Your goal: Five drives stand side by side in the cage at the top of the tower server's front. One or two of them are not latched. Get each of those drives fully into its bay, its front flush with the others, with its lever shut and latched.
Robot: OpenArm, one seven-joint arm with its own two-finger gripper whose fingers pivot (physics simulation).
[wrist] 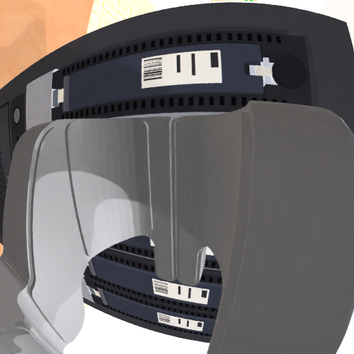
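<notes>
The drive at the top of the view (110, 80) is dark blue with a white barcode label; its lever lies flat along its front, with a pale catch at the right end. Two more drives, one (135, 277) above the other (132, 308), show low in the view, their labels level with their fronts. A strip of another drive (131, 243) shows just above them, mostly hidden. My gripper (186, 202) is shut, fingers together with nothing seen between them, in front of the cage's middle. It hides the second drive, most of the third and their lever ends.
The tower server's black case (332, 60) surrounds the cage. A silver strip (39, 100) runs along the cage's left side, with a round button (17, 115) beyond it. An orange-brown surface (25, 40) and a yellow patterned one (117, 15) show at the upper left.
</notes>
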